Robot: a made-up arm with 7 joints. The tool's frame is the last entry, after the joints. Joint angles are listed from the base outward.
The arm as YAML. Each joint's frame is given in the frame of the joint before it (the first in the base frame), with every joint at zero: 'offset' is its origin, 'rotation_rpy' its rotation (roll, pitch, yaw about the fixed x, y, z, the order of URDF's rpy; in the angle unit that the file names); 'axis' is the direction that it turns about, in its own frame. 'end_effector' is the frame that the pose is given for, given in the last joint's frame.
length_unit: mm
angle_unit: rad
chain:
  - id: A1
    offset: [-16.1, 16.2, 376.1]
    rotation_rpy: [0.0, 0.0, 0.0]
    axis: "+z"
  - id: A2
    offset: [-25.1, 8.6, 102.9]
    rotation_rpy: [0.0, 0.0, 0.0]
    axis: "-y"
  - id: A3
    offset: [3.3, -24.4, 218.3]
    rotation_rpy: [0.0, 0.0, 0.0]
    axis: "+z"
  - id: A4
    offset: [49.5, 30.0, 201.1]
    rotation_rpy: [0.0, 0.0, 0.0]
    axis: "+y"
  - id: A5
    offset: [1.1, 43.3, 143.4]
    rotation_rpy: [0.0, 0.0, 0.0]
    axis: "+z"
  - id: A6
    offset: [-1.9, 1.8, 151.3]
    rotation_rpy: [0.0, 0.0, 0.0]
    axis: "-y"
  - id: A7
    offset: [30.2, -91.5, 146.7]
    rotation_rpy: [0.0, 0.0, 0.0]
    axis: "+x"
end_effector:
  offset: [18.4, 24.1, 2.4]
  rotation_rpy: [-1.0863, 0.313, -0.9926]
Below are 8 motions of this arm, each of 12 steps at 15 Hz.
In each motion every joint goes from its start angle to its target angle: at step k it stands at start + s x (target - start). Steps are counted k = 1, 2, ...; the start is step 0. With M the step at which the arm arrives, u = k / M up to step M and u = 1 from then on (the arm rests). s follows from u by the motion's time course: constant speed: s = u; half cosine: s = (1 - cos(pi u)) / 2; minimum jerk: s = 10 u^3 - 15 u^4 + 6 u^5.
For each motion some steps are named. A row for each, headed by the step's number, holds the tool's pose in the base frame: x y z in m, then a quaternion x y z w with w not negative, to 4 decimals.
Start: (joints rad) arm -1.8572 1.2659 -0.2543 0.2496 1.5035 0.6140 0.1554
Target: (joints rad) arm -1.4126 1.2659 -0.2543 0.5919 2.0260 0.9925 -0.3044
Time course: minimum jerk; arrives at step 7
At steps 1, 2, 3, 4, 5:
1: 0.1366 0.7565 0.9455 -0.5739 -0.0701 -0.6005 0.5524
2: 0.0862 0.7488 0.9591 -0.5754 -0.1037 -0.5685 0.5788
3: -0.0020 0.7231 0.9826 -0.5662 -0.1694 -0.5099 0.6250
4: -0.0954 0.6752 1.0074 -0.5346 -0.2497 -0.4419 0.6757
5: -0.1619 0.6227 1.0250 -0.4902 -0.3151 -0.3866 0.7148

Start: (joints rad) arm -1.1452 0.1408 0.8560 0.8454 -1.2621 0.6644 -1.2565
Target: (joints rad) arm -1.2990 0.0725 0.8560 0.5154 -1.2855 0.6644 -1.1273
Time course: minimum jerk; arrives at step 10
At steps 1, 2, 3, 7, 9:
1: 0.2350 0.1243 1.2567 0.6994 -0.3294 0.5530 0.3107
2: 0.2314 0.1223 1.2602 0.6932 -0.3339 0.5591 0.3088
3: 0.2235 0.1181 1.2672 0.6798 -0.3432 0.5721 0.3047
7: 0.1675 0.0975 1.3040 0.5841 -0.3937 0.6513 0.2821
9: 0.1535 0.0943 1.3104 0.5601 -0.4029 0.6684 0.2778

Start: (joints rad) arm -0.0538 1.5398 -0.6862 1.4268 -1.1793 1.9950 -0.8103
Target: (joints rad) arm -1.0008 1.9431 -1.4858 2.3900 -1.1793 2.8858 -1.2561
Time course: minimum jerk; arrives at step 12
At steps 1, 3, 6, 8, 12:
1: -0.6107 -0.0292 0.8539 0.1555 -0.0287 0.9859 0.0551
3: -0.6050 -0.0058 0.8252 0.1648 -0.0413 0.9800 0.1031
6: -0.5705 0.0945 0.6813 0.1539 -0.0728 0.9514 0.2565
8: -0.5147 0.1714 0.5636 0.0932 -0.0670 0.9314 0.3455
12: -0.4520 0.2192 0.4821 0.0228 -0.0446 0.9131 0.4046

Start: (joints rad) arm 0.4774 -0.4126 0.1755 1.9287 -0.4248 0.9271 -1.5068
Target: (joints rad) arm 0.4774 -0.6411 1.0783 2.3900 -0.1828 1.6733 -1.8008
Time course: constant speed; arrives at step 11
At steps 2, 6, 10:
2: 0.3639 0.3915 0.6069 -0.9267 -0.3135 0.1961 0.0667
6: 0.2325 0.4421 0.5809 -0.8247 -0.4837 0.2429 0.1641
10: 0.1123 0.4389 0.5877 -0.6981 -0.6046 0.2748 0.2676

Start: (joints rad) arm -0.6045 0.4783 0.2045 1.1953 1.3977 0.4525 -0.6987
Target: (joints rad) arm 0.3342 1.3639 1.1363 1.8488 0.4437 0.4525 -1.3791
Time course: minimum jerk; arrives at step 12
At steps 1, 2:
1: 0.1763 0.0394 1.1505 -0.4506 0.1541 -0.0485 0.8780
2: 0.1680 0.0634 1.1465 -0.4754 0.1442 -0.0418 0.8669

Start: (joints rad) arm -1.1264 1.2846 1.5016 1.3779 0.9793 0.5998 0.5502
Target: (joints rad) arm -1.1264 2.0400 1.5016 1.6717 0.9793 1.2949 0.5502
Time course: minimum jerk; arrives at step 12
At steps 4, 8, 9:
4: 0.2093 0.6480 0.6033 -0.5293 0.5409 -0.1541 0.6353
8: 0.1794 0.6123 0.4545 -0.5721 0.3295 -0.3102 0.6840
9: 0.1738 0.6005 0.4284 -0.5812 0.2830 -0.3325 0.6867

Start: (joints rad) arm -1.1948 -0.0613 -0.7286 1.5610 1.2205 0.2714 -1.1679
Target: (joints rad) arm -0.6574 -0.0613 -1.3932 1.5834 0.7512 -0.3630 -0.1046
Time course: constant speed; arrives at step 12
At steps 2, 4, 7, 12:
2: -0.1452 -0.4590 0.7984 -0.0384 0.6582 -0.3690 0.6551
4: -0.1474 -0.4597 0.7956 0.0393 0.6875 -0.3023 0.6591
7: -0.1514 -0.4582 0.7877 0.1663 0.7248 -0.2022 0.6372
12: -0.1618 -0.4461 0.7663 0.3900 0.7545 -0.0462 0.5259

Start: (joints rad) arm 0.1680 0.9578 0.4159 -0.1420 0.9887 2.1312 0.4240
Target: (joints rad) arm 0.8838 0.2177 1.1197 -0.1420 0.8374 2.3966 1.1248
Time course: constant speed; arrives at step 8
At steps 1, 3, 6, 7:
1: -0.4733 -0.2200 0.9326 0.3563 -0.6094 0.5694 0.4212
3: -0.3262 -0.2448 1.0117 0.4398 -0.4697 0.6914 0.3285
6: -0.1154 -0.1853 1.0824 0.5523 -0.2427 0.7881 0.1221
7: -0.0575 -0.1432 1.0927 0.5846 -0.1665 0.7929 0.0430

